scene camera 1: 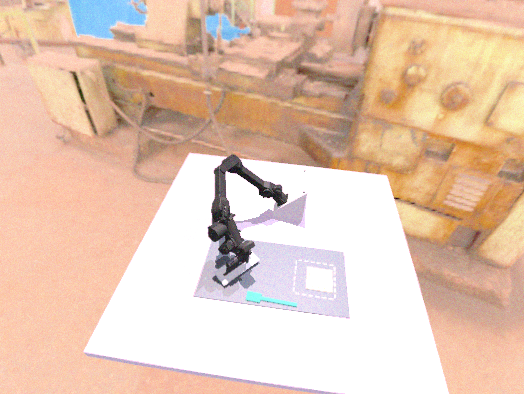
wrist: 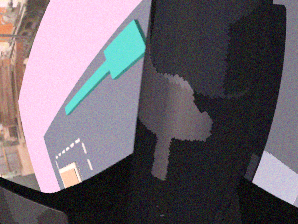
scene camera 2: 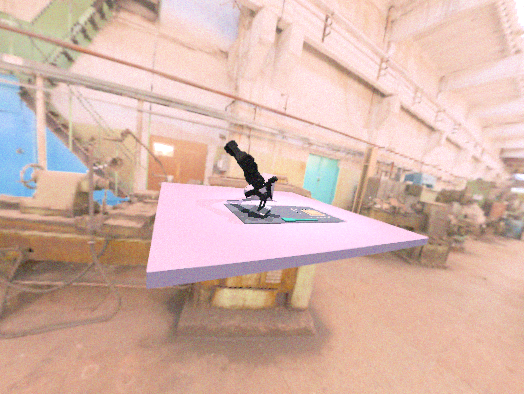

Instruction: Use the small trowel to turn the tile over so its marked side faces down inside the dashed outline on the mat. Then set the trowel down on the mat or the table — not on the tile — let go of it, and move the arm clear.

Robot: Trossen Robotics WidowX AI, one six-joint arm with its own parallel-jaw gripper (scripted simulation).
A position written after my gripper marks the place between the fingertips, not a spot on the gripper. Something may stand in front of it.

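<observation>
There is a trowel point(wrist: 211, 103), and my gripper point(wrist: 174, 163) is holding it. I can see a teal flat tool point(wrist: 126, 49) too. A grey mat point(scene camera 1: 273, 275) point(scene camera 2: 273, 216) is also visible to me, in the one scene camera as in the other.
</observation>
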